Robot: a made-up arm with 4 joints.
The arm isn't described. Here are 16 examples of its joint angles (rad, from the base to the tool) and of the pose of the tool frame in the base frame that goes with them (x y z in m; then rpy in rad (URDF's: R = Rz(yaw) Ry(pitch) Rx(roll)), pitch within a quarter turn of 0, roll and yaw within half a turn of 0).
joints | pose
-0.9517 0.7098 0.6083 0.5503 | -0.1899 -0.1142 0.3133 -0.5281 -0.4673 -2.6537
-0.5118 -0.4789 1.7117 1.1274 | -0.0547 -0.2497 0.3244 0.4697 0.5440 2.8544
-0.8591 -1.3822 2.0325 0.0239 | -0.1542 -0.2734 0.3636 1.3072 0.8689 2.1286
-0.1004 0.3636 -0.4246 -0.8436 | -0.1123 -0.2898 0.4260 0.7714 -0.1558 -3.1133
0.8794 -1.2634 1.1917 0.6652 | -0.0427 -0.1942 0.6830 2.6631 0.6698 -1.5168
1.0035 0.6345 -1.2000 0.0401 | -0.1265 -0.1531 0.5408 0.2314 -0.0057 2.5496
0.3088 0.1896 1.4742 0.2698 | -0.0993 -0.3158 0.5474 1.9499 -0.0307 -2.9925
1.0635 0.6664 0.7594 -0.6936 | -0.1149 -0.1799 0.7001 2.9203 -0.2879 2.8346
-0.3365 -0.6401 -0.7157 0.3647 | -0.0622 -0.1475 0.4550 -1.1330 0.4716 2.6859
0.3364 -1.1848 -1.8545 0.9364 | -0.2044 -0.1554 0.6045 -1.7472 0.9389 -2.6635
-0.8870 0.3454 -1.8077 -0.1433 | -0.1026 -0.1196 0.4234 -2.1366 -0.5650 -2.8226
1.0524 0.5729 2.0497 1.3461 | -0.1612 -0.2722 0.6622 2.1708 -0.0832 2.9421
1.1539 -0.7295 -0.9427 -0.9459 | -0.0708 -0.1676 0.6768 1.9245 0.5236 -2.1109
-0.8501 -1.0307 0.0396 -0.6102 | -0.0729 -0.2389 0.3348 -0.0313 0.6810 2.1900
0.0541 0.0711 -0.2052 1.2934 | -0.0920 -0.1129 0.4807 -0.9706 -0.1131 2.9182
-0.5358 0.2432 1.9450 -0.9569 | -0.0698 -0.2294 0.4850 2.7301 -0.3794 -2.7581
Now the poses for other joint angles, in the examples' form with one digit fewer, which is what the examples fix.
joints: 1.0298 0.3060 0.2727 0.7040
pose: -0.122 -0.217 0.545 1.029 0.219 2.997
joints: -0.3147 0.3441 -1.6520 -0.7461
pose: -0.122 -0.176 0.393 -0.695 -0.379 3.026
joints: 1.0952 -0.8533 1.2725 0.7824
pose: -0.048 -0.190 0.685 2.436 0.478 -1.963
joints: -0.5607 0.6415 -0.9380 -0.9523
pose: -0.151 -0.215 0.338 -0.111 -0.496 -2.928
